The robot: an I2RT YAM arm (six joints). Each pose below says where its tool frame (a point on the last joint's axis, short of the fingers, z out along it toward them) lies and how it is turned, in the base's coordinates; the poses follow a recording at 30 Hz.
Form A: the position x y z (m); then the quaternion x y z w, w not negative.
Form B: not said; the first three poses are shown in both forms.
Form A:
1: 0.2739, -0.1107, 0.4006, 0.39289, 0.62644, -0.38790, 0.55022
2: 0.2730, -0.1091, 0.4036, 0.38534, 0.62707, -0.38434, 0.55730
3: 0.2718, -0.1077, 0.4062, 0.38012, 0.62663, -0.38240, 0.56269
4: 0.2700, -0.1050, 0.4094, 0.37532, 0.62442, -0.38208, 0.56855
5: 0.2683, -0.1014, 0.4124, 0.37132, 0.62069, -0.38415, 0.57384
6: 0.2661, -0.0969, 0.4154, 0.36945, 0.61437, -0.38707, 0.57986
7: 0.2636, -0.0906, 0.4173, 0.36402, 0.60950, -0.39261, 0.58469
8: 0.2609, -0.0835, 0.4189, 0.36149, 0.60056, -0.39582, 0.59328
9: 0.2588, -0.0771, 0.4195, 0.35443, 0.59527, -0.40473, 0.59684
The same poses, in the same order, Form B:
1: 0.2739, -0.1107, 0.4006, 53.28, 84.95, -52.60
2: 0.2730, -0.1091, 0.4036, 52.10, 84.78, -51.96
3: 0.2718, -0.1077, 0.4062, 51.28, 84.53, -51.58
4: 0.2700, -0.1050, 0.4094, 50.51, 84.03, -51.42
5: 0.2683, -0.1014, 0.4124, 49.86, 83.34, -51.58
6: 0.2661, -0.0969, 0.4154, 49.48, 82.29, -51.84
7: 0.2636, -0.0906, 0.4173, 48.66, 81.47, -52.48
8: 0.2609, -0.0835, 0.4189, 48.15, 79.99, -52.72
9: 0.2588, -0.0771, 0.4195, 47.14, 79.17, -53.83
